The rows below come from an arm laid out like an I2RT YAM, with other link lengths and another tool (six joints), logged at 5 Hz.
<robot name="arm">
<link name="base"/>
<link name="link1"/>
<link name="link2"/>
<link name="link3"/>
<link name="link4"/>
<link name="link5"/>
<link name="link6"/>
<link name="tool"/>
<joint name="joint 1" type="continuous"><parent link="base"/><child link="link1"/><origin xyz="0 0 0.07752"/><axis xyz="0 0 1"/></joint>
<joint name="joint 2" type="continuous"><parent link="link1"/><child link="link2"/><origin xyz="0.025 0.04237 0.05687"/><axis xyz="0 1 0"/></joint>
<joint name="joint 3" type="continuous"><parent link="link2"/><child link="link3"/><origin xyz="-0.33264 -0.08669 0"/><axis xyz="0 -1 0"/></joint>
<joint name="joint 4" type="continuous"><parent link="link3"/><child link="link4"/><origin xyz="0.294 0.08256 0.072"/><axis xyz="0 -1 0"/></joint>
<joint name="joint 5" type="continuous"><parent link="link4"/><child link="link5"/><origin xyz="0.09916 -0.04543 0.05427"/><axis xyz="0 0 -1"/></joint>
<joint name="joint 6" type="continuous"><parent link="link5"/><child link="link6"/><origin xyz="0.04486 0 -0.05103"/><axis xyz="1 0 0"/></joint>
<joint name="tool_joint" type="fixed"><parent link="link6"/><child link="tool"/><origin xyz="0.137 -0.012 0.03" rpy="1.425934 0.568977 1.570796"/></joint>
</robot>
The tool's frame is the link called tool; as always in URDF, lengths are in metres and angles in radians. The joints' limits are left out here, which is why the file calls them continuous.
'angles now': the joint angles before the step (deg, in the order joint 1, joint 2, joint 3, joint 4, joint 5, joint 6). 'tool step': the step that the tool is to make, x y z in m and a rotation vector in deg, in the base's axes. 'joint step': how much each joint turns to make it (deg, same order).
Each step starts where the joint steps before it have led.
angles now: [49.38 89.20 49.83 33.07 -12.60 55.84]
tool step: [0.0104 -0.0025 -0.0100 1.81 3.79 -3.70]
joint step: [0.19 1.39 0.05 1.11 3.41 4.55]
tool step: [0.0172 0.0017 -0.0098 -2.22 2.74 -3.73]
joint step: [-0.04 1.96 3.51 -4.88 3.56 1.17]
